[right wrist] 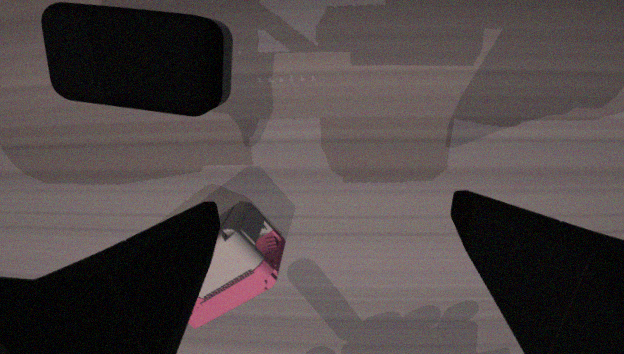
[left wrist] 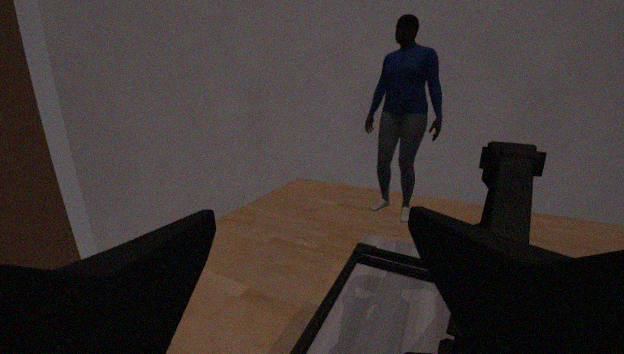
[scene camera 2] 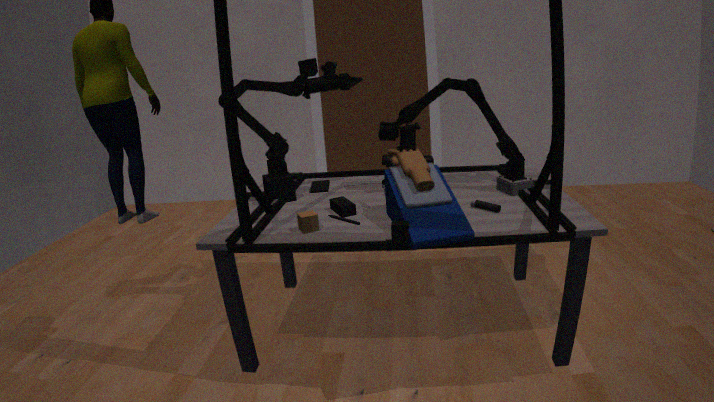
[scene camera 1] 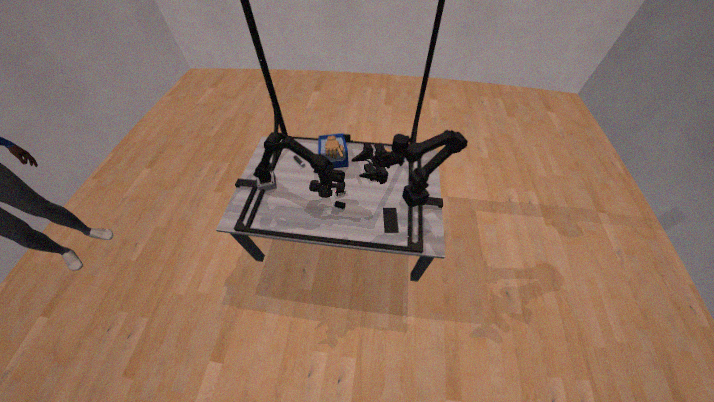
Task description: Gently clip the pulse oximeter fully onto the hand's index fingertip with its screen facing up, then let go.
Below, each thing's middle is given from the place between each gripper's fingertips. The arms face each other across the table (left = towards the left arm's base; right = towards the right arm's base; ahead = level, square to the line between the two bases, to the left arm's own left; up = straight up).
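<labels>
The pulse oximeter (right wrist: pixel 248 252) is 12 cm to the right of my left hand, 16 cm behind it and 40 cm below it. From that same left hand, I find the grey pad on blue block (scene camera 2: pixel 435 217) 22 cm to the right, 48 cm behind and 38 cm below.
My right hand, meanwhile, is 10 mm above the pulse oximeter, 40 mm past it and 50 mm to the right of it. The grey pad on blue block is 10 mm above my right hand, 50 mm to the right of it and 360 mm behind it.
</labels>
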